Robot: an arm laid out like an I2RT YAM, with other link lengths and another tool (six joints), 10 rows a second.
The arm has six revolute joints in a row. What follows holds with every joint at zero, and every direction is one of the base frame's. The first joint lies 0.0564 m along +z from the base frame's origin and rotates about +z. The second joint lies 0.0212 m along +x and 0.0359 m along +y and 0.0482 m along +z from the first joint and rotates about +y. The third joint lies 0.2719 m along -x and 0.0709 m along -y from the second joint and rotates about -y. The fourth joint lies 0.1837 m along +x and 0.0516 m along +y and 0.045 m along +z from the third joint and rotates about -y. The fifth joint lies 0.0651 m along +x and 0.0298 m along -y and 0.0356 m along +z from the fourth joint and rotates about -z. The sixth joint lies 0.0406 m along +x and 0.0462 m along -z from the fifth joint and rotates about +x. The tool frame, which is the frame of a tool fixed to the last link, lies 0.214 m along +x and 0.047 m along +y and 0.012 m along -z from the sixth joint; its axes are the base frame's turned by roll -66.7, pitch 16.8 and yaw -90 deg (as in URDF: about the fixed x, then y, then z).
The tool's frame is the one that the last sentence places.
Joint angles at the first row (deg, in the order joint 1, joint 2, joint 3, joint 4, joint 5, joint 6):
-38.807 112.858 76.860 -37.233 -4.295 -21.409
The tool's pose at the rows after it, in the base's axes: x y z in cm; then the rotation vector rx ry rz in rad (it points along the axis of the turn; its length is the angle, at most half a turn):
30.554 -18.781 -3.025 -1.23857 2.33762 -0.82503
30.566 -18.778 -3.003 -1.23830 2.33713 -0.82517
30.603 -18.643 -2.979 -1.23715 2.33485 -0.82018
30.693 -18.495 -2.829 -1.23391 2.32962 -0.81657
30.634 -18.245 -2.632 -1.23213 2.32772 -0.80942
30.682 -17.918 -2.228 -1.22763 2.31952 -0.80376
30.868 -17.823 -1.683 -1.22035 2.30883 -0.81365
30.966 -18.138 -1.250 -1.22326 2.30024 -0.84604
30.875 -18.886 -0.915 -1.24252 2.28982 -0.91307
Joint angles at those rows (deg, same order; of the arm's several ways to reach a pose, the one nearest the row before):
-38.808 112.859 76.860 -37.233 -4.295 -21.410
-38.807 112.837 76.883 -37.256 -4.317 -21.409
-38.785 112.814 76.860 -37.322 -4.579 -21.409
-38.786 112.619 76.882 -37.451 -4.973 -21.410
-38.763 112.247 76.860 -37.933 -5.300 -21.387
-38.720 111.569 76.859 -38.478 -5.891 -21.365
-38.611 110.651 76.861 -38.676 -6.153 -21.169
-38.348 109.623 76.553 -38.216 -5.344 -21.081
-37.715 108.007 75.177 -36.490 -2.984 -21.213

